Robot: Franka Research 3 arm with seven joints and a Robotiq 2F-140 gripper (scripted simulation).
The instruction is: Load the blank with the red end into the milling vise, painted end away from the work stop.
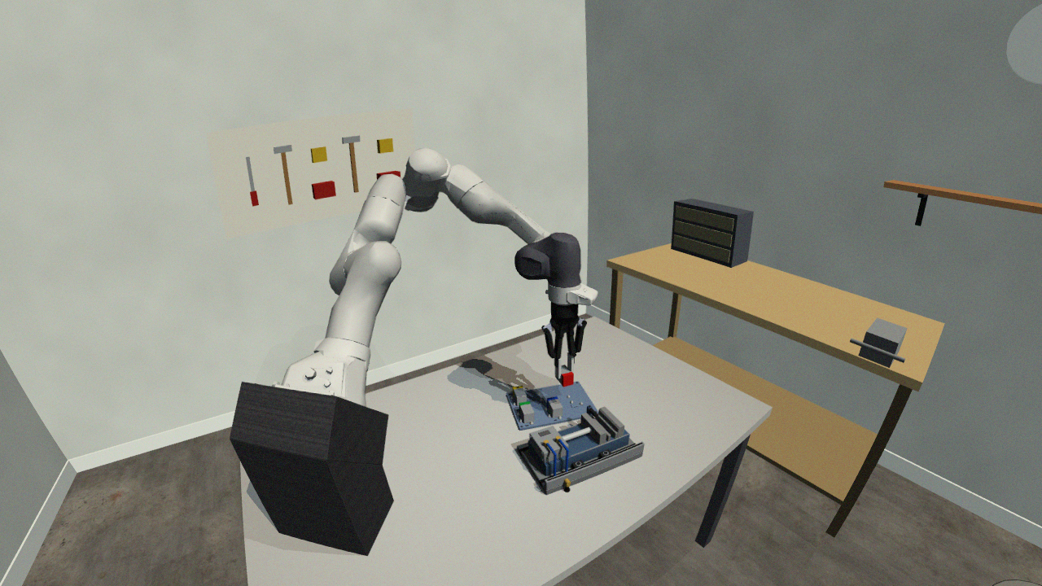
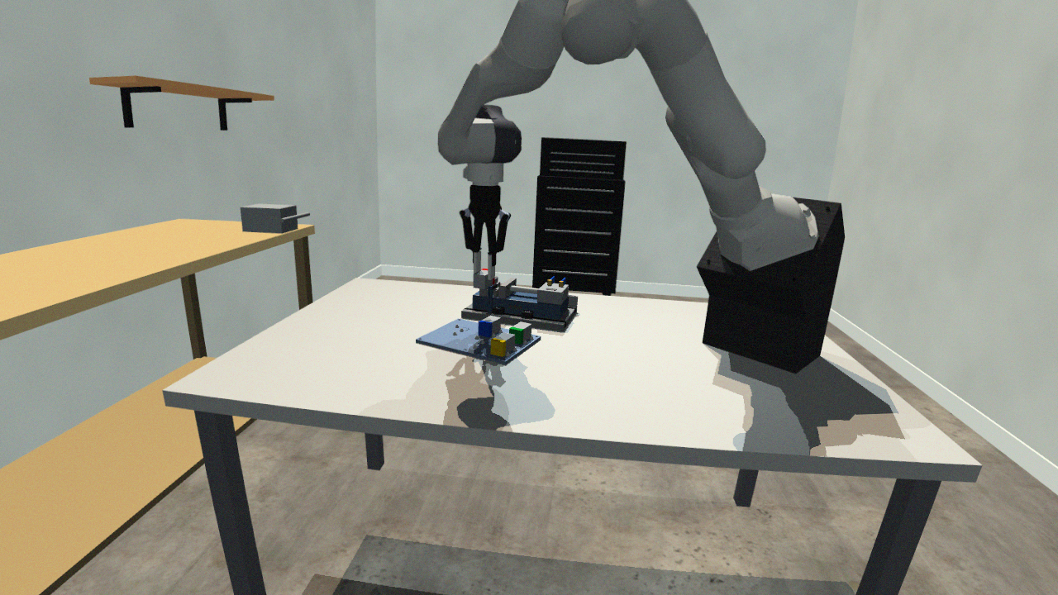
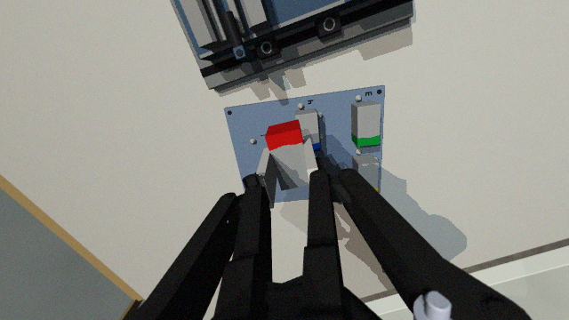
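My hand is 180 mm to the left of the moving jaw, 100 mm above it and 30 mm short of it. Round my hand: blue-ended blank (160 mm below, 30 mm behind, 10 mm to the left); then green-ended blank (160 mm below, 110 mm behind, 10 mm to the left); then blue infeed plate (180 mm below, 50 mm to the left, 20 mm behind).
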